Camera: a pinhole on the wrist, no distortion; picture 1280 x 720 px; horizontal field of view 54.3 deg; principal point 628.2 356.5 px. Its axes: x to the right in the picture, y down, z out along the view. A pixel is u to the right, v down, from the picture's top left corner.
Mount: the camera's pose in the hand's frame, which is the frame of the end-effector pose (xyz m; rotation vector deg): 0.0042 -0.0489 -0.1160 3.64 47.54 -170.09
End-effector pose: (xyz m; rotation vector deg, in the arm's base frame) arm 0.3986 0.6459 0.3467 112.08 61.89 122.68
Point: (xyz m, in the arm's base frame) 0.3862 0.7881 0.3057
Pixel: 391 263
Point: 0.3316 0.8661 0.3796
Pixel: outside the picture
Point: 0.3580 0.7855 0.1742
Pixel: 1075 676
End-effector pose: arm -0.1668 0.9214 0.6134 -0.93 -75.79 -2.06
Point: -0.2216 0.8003 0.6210
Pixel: 644 194
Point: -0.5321 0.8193 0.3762
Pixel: outside the picture
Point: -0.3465 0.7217 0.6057
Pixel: 797 299
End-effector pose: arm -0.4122 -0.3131 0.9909 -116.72 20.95 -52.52
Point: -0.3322 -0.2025 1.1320
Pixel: 283 432
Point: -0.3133 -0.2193 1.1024
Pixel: 213 221
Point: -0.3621 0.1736 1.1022
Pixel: 1060 507
